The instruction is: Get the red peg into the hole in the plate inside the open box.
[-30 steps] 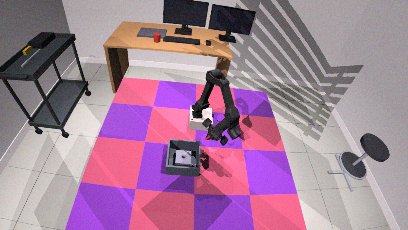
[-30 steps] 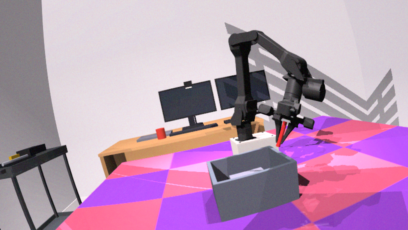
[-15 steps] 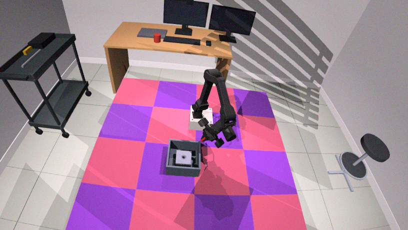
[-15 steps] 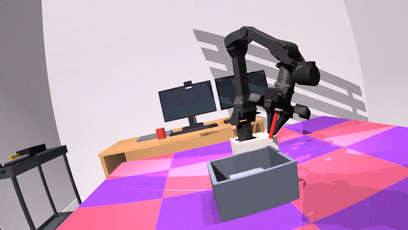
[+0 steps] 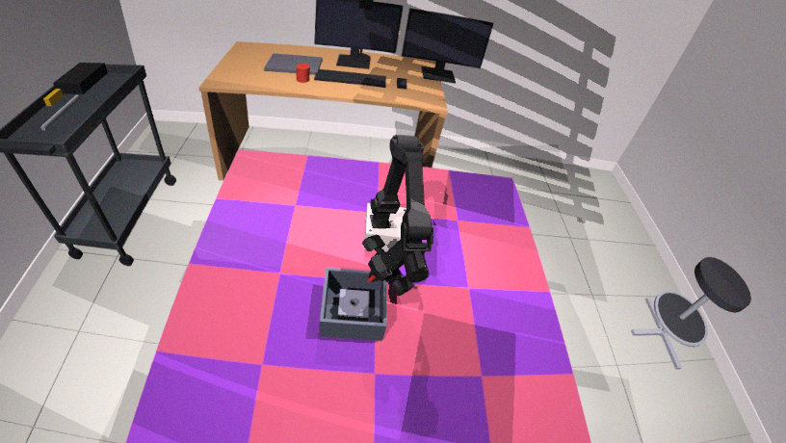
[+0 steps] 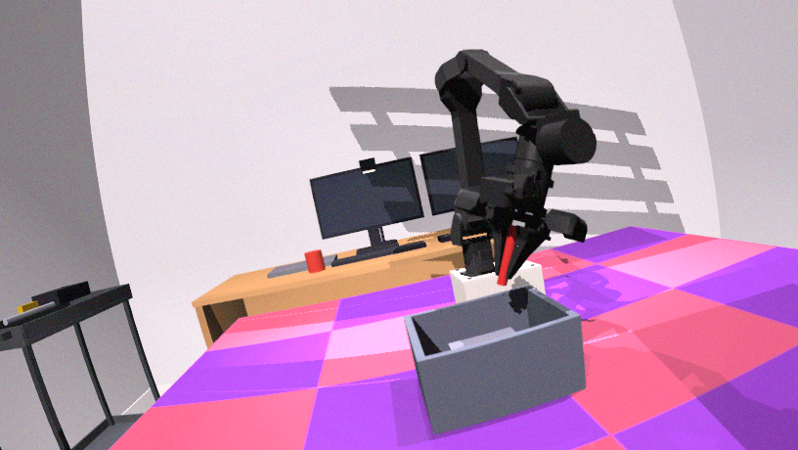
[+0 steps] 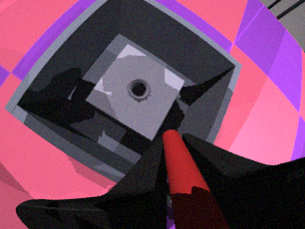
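Now: the plate 90 mm below my gripper tip, 50 mm to the right of it and 30 mm ahead of it. Round my gripper tip: grey box 110 mm below, 50 mm to the right, 30 mm ahead; red peg 30 mm above, 10 mm to the left.
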